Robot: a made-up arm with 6 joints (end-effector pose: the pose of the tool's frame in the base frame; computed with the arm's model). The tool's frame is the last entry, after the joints. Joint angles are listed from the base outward.
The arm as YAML. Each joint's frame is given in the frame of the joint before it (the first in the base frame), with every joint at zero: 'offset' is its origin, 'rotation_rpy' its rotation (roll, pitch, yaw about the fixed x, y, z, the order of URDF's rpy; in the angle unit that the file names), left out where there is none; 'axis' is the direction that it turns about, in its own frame. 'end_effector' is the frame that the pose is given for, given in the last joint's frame.
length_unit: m
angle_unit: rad
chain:
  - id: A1
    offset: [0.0, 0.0, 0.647]
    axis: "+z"
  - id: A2
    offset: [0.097, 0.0, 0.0]
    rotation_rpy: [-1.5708, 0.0, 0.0]
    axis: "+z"
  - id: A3
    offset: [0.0, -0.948, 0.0]
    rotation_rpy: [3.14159, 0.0, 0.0]
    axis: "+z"
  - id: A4
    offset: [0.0, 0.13, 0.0]
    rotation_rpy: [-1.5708, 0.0, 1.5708]
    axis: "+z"
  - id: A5
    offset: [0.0, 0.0, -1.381]
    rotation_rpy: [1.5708, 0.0, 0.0]
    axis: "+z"
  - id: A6
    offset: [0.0, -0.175, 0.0]
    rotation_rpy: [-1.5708, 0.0, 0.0]
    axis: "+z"
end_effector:
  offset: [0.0, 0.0, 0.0]
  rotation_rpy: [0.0, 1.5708, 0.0]
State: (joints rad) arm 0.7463 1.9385 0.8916 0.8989 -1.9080 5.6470
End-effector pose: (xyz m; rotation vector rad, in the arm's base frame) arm 1.3117 1.0369 -0.8258 -1.5887 1.5851 -0.8982
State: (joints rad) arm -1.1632 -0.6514 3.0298 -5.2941 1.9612 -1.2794
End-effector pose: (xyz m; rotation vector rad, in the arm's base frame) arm -0.4677 1.4242 0.5377 2.1153 -0.1106 -0.4008
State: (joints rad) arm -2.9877 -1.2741 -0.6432 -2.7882 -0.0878 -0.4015
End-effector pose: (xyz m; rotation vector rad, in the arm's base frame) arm -0.3561 -0.0606 1.9582 0.2459 -2.4193 0.1157
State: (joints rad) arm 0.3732 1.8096 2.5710 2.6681 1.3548 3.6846
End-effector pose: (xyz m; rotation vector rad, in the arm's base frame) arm 1.8899 0.8237 1.3854 -0.3709 0.3978 0.9241
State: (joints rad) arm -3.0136 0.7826 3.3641 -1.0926 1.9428 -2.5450
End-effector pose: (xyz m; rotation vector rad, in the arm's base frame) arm 0.4373 0.2022 1.8454 -0.1405 0.8514 1.5393
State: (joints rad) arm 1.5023 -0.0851 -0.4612 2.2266 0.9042 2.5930
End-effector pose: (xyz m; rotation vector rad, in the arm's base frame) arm -0.0117 1.4226 1.0875 0.1712 2.0146 0.9141
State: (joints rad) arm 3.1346 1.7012 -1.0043 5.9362 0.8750 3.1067
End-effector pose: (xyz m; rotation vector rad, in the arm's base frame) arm 0.2085 0.0442 -0.3393 0.3983 1.2984 0.0527
